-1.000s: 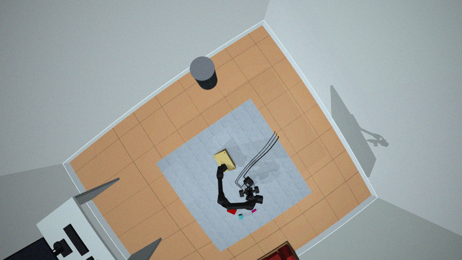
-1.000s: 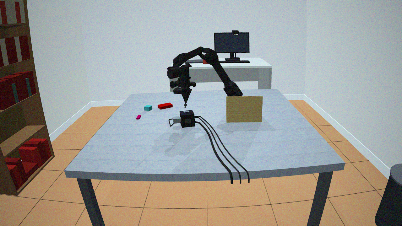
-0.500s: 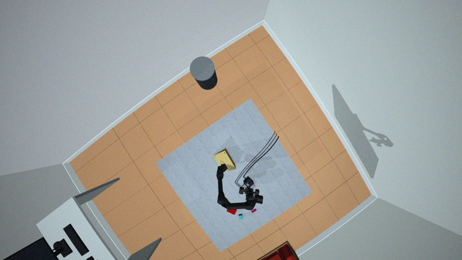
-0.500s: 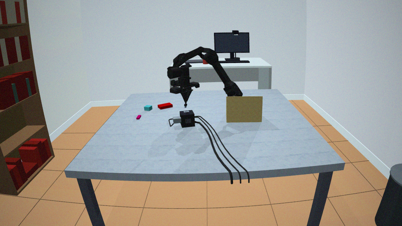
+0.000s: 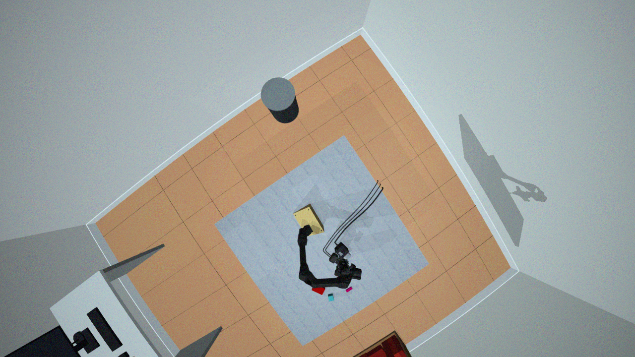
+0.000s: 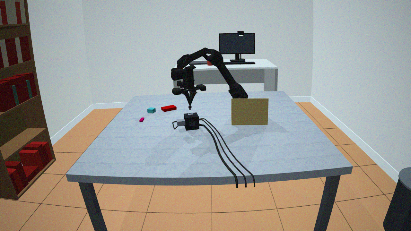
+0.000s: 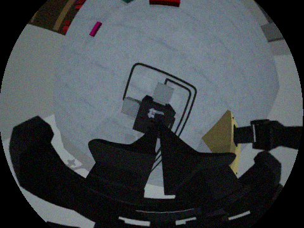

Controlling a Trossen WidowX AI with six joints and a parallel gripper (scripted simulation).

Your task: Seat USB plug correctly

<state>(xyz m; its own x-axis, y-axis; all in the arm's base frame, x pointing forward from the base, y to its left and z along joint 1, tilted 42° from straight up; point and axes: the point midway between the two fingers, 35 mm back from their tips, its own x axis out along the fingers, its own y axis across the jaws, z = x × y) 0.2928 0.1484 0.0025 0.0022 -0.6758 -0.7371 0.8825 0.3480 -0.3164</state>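
My gripper tip is 20 mm above the USB plug. Round my gripper tip: red block 310 mm to the right, 200 mm ahead, 120 mm below; magenta piece 340 mm ahead, 130 mm below, 90 mm to the right; cyan cube 310 mm ahead, 250 mm to the right, 120 mm below.
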